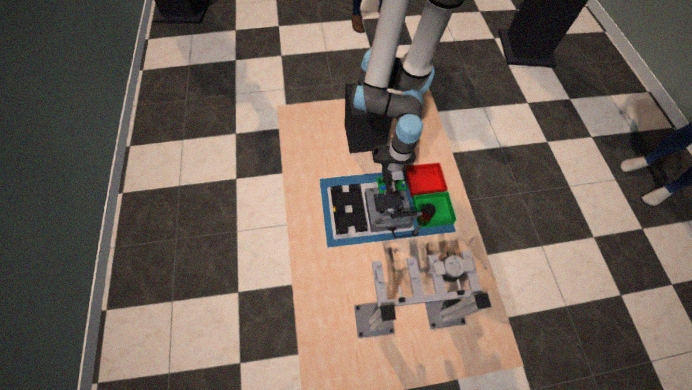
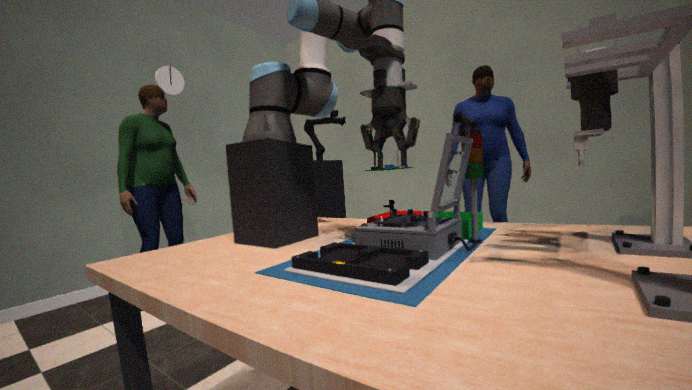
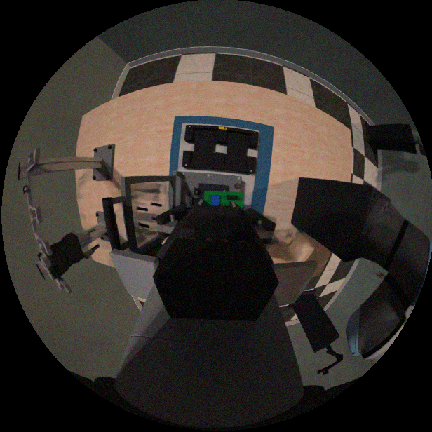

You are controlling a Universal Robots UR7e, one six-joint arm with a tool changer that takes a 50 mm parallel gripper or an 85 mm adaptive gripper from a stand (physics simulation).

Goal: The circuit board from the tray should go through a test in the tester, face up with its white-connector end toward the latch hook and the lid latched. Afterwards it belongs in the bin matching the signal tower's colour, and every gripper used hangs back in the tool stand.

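Pixels of known places: hand, tool point: [image 2: 388, 83]; arm's base, link origin: [image 2: 269, 145].
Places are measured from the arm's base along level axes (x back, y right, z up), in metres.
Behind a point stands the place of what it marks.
Observation:
My gripper [image 1: 393, 184] [image 2: 390, 162] [image 3: 223, 205] is shut on the green circuit board [image 1: 381, 186] {x -0.372, y -0.058, z -0.086 m} [image 2: 389, 168] {x -0.387, y -0.051, z -0.094 m} [image 3: 223, 193] and holds it level, high above the tester [image 1: 373, 223] {x -0.491, y -0.036, z -0.183 m} [image 2: 395, 239] {x -0.416, y -0.020, z -0.236 m} [image 3: 212, 178]. A blue part shows on the board's upper side; its white-connector end cannot be made out. The tester's lid [image 2: 441, 175] {x -0.508, y -0.049, z -0.113 m} [image 3: 126, 207] stands open, tilted up. The black tray [image 1: 343, 198] {x -0.348, y 0.090, z -0.259 m} [image 2: 350, 268] {x -0.433, y 0.127, z -0.254 m} [image 3: 204, 145] lies beside the tester, without the board. The signal tower [image 1: 428, 212] {x -0.505, y -0.218, z -0.019 m} [image 2: 474, 155] {x -0.505, y -0.205, z -0.077 m} has red, amber and green segments; which is lit cannot be told.
The red bin [image 1: 425, 178] {x -0.221, y -0.287, z -0.271 m} and green bin [image 1: 442, 201] {x -0.336, y -0.356, z -0.271 m} [image 2: 470, 227] {x -0.464, y -0.262, z -0.250 m} lie beyond the tester. The tool stand [image 1: 417, 301] {x -0.832, y -0.142, z 0.064 m} [image 2: 663, 150] {x -0.824, y -0.306, z -0.092 m} rises from the table, with another gripper [image 1: 454, 269] [image 2: 595, 102] [image 3: 65, 254] hanging in it. A blue mat [image 1: 340, 242] {x -0.547, y 0.094, z -0.275 m} lies under tray and tester.

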